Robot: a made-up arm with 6 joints. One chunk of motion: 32 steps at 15 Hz.
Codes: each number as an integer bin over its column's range. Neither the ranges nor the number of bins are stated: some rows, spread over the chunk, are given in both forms.
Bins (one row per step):
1: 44 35 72 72 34 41
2: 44 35 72 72 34 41
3: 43 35 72 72 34 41
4: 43 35 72 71 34 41
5: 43 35 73 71 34 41
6: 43 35 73 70 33 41
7: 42 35 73 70 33 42
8: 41 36 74 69 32 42
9: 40 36 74 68 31 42
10: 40 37 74 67 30 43
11: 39 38 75 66 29 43
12: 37 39 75 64 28 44
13: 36 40 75 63 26 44
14: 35 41 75 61 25 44
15: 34 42 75 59 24 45
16: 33 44 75 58 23 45
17: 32 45 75 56 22 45
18: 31 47 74 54 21 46
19: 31 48 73 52 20 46
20: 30 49 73 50 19 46
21: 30 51 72 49 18 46
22: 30 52 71 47 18 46
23: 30 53 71 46 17 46
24: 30 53 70 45 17 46
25: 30 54 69 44 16 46
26: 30 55 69 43 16 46
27: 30 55 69 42 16 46
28: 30 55 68 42 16 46
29: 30 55 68 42 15 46
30: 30 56 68 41 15 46
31: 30 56 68 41 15 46
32: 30 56 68 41 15 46
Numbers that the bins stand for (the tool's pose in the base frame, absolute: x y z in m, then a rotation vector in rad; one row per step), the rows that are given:
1: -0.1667 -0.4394 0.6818 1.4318 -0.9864 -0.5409
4: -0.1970 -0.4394 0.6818 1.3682 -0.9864 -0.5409
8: -0.2576 -0.4091 0.7424 1.2409 -1.1136 -0.4773
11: -0.3182 -0.3485 0.7727 1.0500 -1.3045 -0.4136
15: -0.4697 -0.2273 0.7727 0.6045 -1.6227 -0.2864
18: -0.5606 -0.0758 0.7424 0.2864 -1.8136 -0.2227
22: -0.5909 0.0758 0.6515 -0.1591 -2.0045 -0.2227
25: -0.5909 0.1364 0.5909 -0.3500 -2.1318 -0.2227
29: -0.5909 0.1667 0.5606 -0.4773 -2.1955 -0.2227
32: -0.5909 0.1970 0.5606 -0.5409 -2.1955 -0.2227
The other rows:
2: -0.1667 -0.4394 0.6818 1.4318 -0.9864 -0.5409
3: -0.1970 -0.4394 0.6818 1.4318 -0.9864 -0.5409
5: -0.1970 -0.4394 0.7121 1.3682 -0.9864 -0.5409
6: -0.1970 -0.4394 0.7121 1.3045 -1.0500 -0.5409
7: -0.2273 -0.4394 0.7121 1.3045 -1.0500 -0.4773
9: -0.2879 -0.4091 0.7424 1.1773 -1.1773 -0.4773
10: -0.2879 -0.3788 0.7424 1.1136 -1.2409 -0.4136
12: -0.3788 -0.3182 0.7727 0.9227 -1.3682 -0.3500
13: -0.4091 -0.2879 0.7727 0.8591 -1.4955 -0.3500
14: -0.4394 -0.2576 0.7727 0.7318 -1.5591 -0.3500
16: -0.5000 -0.1667 0.7727 0.5409 -1.6864 -0.2864
17: -0.5303 -0.1364 0.7727 0.4136 -1.7500 -0.2864
19: -0.5606 -0.0455 0.7121 0.1591 -1.8773 -0.2227
20: -0.5909 -0.0152 0.7121 0.0318 -1.9409 -0.2227
21: -0.5909 0.0455 0.6818 -0.0318 -2.0045 -0.2227
23: -0.5909 0.1061 0.6515 -0.2227 -2.0682 -0.2227
24: -0.5909 0.1061 0.6212 -0.2864 -2.0682 -0.2227
26: -0.5909 0.1667 0.5909 -0.4136 -2.1318 -0.2227
27: -0.5909 0.1667 0.5909 -0.4773 -2.1318 -0.2227
28: -0.5909 0.1667 0.5606 -0.4773 -2.1318 -0.2227
30: -0.5909 0.1970 0.5606 -0.5409 -2.1955 -0.2227
31: -0.5909 0.1970 0.5606 -0.5409 -2.1955 -0.2227

